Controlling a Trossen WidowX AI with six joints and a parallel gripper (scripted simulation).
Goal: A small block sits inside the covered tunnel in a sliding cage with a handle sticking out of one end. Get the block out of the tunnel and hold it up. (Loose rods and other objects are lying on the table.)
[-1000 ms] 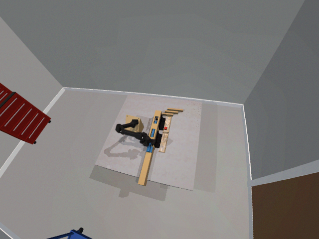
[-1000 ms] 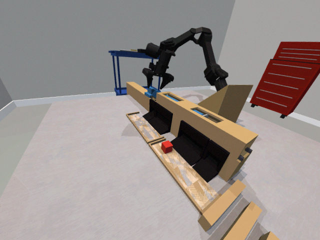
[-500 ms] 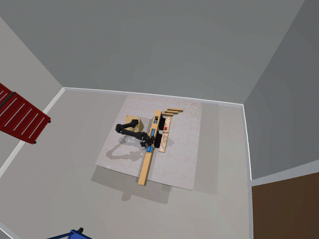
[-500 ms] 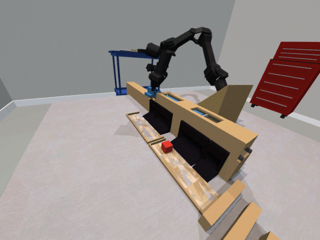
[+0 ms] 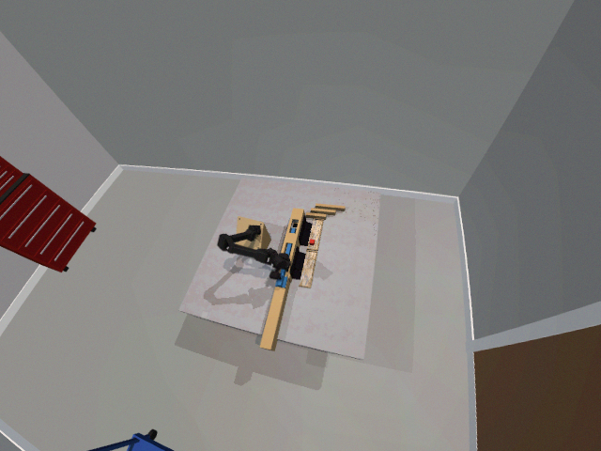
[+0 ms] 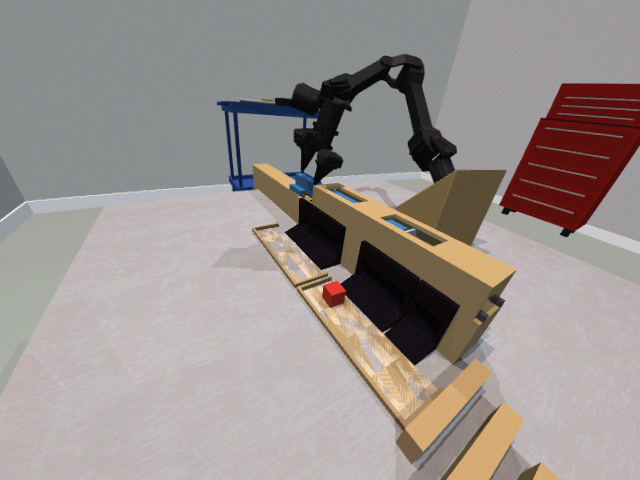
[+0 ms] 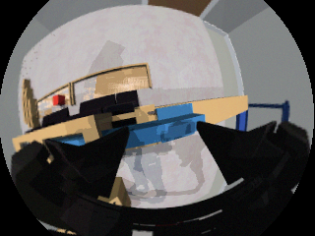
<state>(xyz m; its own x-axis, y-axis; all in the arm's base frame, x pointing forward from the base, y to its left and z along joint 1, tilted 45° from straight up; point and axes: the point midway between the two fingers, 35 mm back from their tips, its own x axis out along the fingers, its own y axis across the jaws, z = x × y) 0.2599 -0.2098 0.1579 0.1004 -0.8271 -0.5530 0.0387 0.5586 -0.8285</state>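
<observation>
Right now my gripper tip is 90 mm above the tan covered tunnel, 60 mm to the right of it and 10 mm short of it.
</observation>
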